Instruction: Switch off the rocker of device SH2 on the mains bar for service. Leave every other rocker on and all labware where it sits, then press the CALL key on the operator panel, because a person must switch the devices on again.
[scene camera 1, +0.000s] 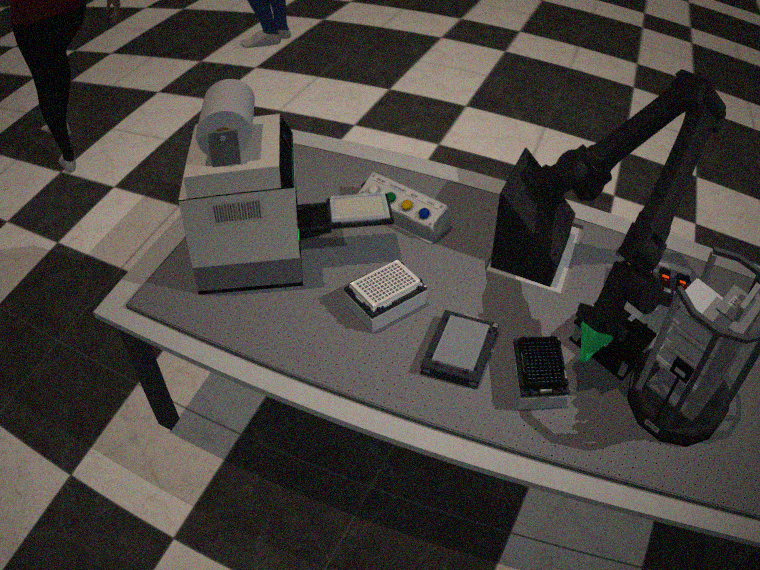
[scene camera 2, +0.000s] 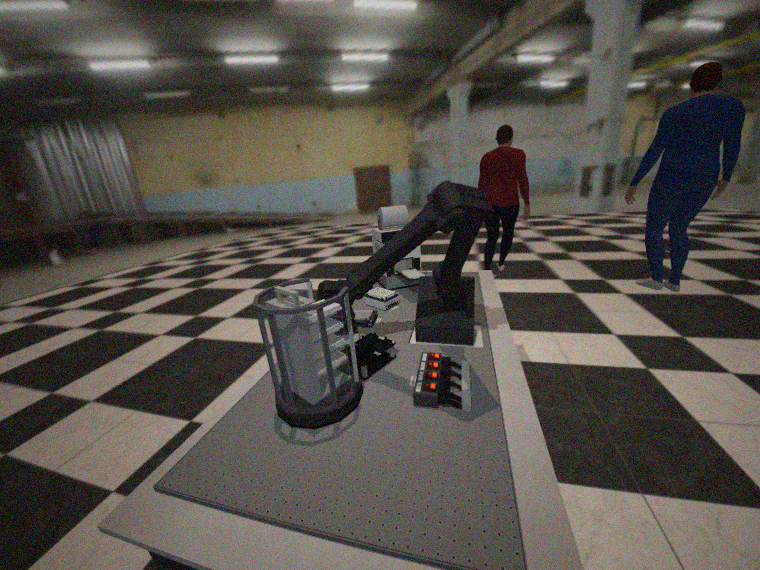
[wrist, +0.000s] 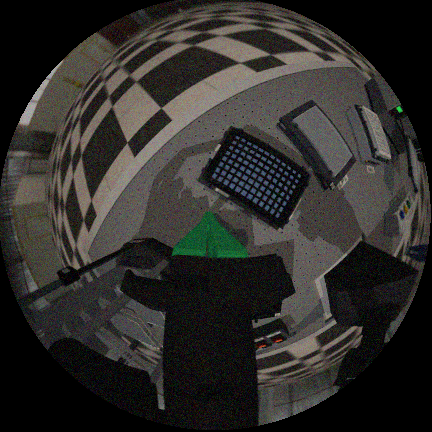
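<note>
The mains bar stands behind the clear carousel, beside the arm's base. In scene camera 2 several of its rockers glow orange. Their labels are too small to read, so I cannot tell which is SH2's. My gripper is shut and empty, its green fingertips pointing down, beside the black well rack and away from the bar. The fingertips do not show in scene camera 2. The operator panel has white, green, yellow and blue keys; its lettering is unreadable.
The clear carousel stands close beside the gripper. A grey-topped plate and a white well plate sit on the table. A plate on the labelling machine's arm partly covers the panel. People stand beyond the table.
</note>
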